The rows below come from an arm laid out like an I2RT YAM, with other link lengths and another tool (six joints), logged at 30 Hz.
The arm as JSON. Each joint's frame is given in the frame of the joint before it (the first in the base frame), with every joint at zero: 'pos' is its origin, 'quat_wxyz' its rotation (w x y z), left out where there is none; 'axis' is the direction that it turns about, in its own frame. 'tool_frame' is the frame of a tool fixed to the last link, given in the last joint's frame.
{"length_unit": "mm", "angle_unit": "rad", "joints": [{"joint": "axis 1", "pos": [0.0, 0.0, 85.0], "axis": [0.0, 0.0, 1.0]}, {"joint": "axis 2", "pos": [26.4, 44.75, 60.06], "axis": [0.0, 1.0, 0.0]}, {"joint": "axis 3", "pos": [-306.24, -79.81, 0.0], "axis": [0.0, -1.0, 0.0]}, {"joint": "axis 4", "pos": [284.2, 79.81, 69.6], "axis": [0.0, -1.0, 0.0]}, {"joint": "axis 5", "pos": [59.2, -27.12, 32.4], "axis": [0.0, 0.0, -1.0]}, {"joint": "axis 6", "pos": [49.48, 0.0, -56.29], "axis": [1.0, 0.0, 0.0]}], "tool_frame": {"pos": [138.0, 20.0, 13.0], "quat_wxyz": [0.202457, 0.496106, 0.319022, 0.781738]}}
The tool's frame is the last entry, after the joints.
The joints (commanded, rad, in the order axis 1, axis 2, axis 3, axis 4, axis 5, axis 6), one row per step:
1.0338, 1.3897, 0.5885, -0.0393, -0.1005, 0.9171
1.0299, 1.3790, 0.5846, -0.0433, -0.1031, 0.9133
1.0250, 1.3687, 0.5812, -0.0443, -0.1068, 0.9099
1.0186, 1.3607, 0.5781, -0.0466, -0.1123, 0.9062
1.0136, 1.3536, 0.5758, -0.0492, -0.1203, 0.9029
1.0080, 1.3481, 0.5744, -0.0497, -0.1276, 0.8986
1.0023, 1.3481, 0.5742, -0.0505, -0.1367, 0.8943
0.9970, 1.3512, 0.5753, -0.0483, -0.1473, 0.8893
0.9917, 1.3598, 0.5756, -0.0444, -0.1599, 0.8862
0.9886, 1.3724, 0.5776, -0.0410, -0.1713, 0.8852
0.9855, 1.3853, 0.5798, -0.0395, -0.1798, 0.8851
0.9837, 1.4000, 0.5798, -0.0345, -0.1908, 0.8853
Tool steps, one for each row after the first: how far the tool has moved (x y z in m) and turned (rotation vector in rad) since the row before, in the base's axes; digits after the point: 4 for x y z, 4 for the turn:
0.0000, -0.0018, 0.0016, 0.0024, -0.0021, 0.0006
0.0005, -0.0013, 0.0021, 0.0056, -0.0028, 0.0001
0.0006, -0.0016, 0.0012, 0.0034, -0.0002, 0.0000
-0.0002, -0.0010, 0.0013, 0.0041, 0.0018, 0.0028
0.0004, -0.0006, 0.0014, 0.0048, -0.0001, 0.0025
0.0002, -0.0003, 0.0000, 0.0017, 0.0034, 0.0036
0.0003, 0.0006, 0.0000, 0.0032, 0.0032, 0.0055
-0.0001, 0.0006, -0.0020, 0.0006, 0.0082, 0.0055
-0.0004, 0.0012, -0.0028, -0.0016, 0.0104, 0.0053
0.0000, 0.0006, -0.0032, -0.0042, 0.0103, 0.0026
-0.0010, 0.0009, -0.0041, -0.0035, 0.0124, 0.0053

